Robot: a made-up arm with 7 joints.
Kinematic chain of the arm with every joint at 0, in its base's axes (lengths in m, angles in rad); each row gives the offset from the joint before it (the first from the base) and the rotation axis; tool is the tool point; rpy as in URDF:
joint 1: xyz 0 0 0.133 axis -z
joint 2: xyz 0 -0.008 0.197 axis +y
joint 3: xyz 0 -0.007 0.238 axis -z
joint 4: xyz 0 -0.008 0.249 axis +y
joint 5: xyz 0 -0.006 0.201 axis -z
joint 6: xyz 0 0 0.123 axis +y
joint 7: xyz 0 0 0.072 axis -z
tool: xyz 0 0 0 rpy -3.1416 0 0
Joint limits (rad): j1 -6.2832..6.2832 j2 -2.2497..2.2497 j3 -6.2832..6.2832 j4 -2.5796..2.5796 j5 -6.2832..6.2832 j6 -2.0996..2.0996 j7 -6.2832..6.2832
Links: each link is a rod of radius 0.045 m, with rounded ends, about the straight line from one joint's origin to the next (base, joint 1, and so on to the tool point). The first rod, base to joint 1, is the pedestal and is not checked.
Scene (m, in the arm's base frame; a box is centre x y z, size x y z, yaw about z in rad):
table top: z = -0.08
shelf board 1: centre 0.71 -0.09 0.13 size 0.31 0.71 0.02 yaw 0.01
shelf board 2: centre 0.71 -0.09 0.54 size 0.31 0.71 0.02 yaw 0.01
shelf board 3: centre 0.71 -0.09 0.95 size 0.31 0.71 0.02 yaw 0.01
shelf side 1: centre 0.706 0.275 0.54 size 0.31 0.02 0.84 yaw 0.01
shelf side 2: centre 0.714 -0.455 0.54 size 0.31 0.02 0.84 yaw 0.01
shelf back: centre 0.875 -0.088 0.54 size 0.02 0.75 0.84 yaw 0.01
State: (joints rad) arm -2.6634 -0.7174 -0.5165 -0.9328 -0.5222 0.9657 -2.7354
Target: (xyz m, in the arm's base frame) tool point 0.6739 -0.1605 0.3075
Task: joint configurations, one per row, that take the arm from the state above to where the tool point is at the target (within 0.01 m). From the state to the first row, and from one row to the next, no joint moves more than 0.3 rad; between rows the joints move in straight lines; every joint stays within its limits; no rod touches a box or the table.
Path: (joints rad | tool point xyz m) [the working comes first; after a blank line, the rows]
Joints at the target: -2.6860 -1.0997 -0.4484 -1.4159 -0.5750 0.9486 -2.7354
Straight joint move there: touches shelf board 2.

1: -2.5876 -0.5259 -0.4442 -1.2151 -0.5631 0.9978 -2.7354 | 0.5744 -0.1942 0.7519
2: -2.5117 -0.3345 -0.3719 -1.4974 -0.6041 1.0299 -2.7354 | 0.4825 -0.1972 0.7514
3: -2.4359 -0.1430 -0.2996 -1.7798 -0.6450 1.0619 -2.7354 | 0.3799 -0.1937 0.7367
4: -2.4677 -0.3734 -0.3185 -1.9189 -0.6508 1.0217 -2.7354 | 0.4337 -0.2125 0.5852
5: -2.4995 -0.6037 -0.3373 -2.0580 -0.6567 0.9815 -2.7354 | 0.4462 -0.1994 0.4367
6: -2.5314 -0.8341 -0.3561 -2.1971 -0.6625 0.9412 -2.7354 | 0.4206 -0.1630 0.3075
7: -2.5829 -0.9226 -0.3868 -1.9367 -0.6334 0.9437 -2.7354 | 0.5140 -0.1664 0.3003
8: -2.6344 -1.0112 -0.4176 -1.6763 -0.6042 0.9462 -2.7354 | 0.5993 -0.1646 0.3009
9: -2.6860 -1.0997 -0.4484 -1.4159 -0.5750 0.9486 -2.7354 | 0.6739 -0.1605 0.3075

